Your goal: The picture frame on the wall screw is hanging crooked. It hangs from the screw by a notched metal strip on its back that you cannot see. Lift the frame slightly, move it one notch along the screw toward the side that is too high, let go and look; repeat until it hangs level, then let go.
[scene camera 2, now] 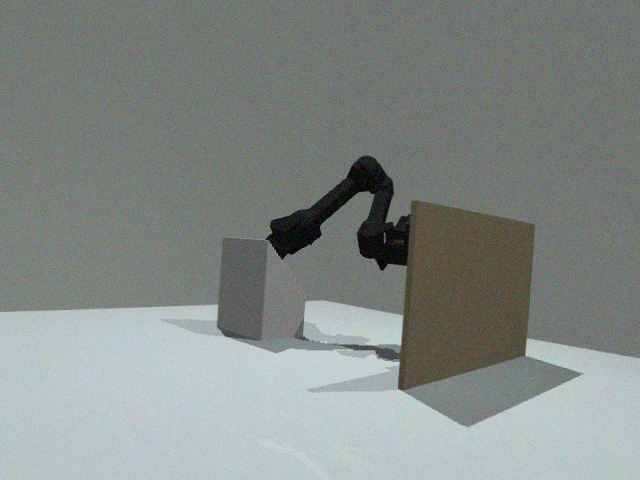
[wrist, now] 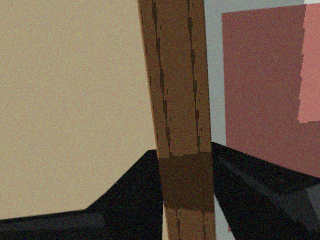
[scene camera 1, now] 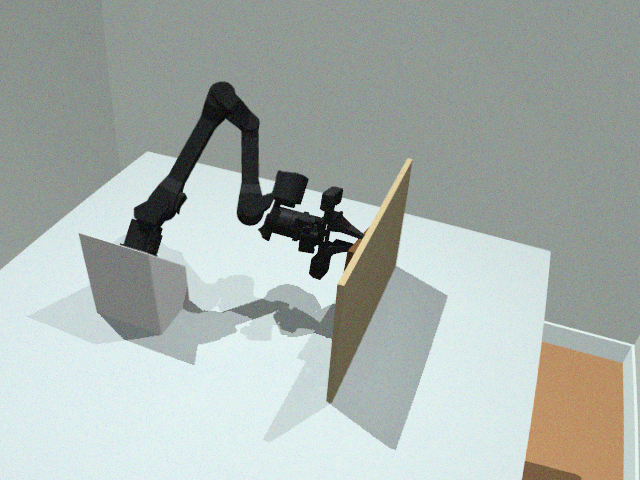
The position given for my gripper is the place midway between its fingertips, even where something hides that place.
Note:
In view: my gripper (scene camera 1: 365, 243), a picture frame (wrist: 237, 80) and a tan wall board (scene camera 2: 468, 284).
My gripper also shows in the wrist view (wrist: 181, 156). The tan wall board shows as well in the wrist view (wrist: 83, 117) and in scene camera 1 (scene camera 1: 360, 289). Scene camera 2 misses the picture frame, which is hidden by the tan wall board.

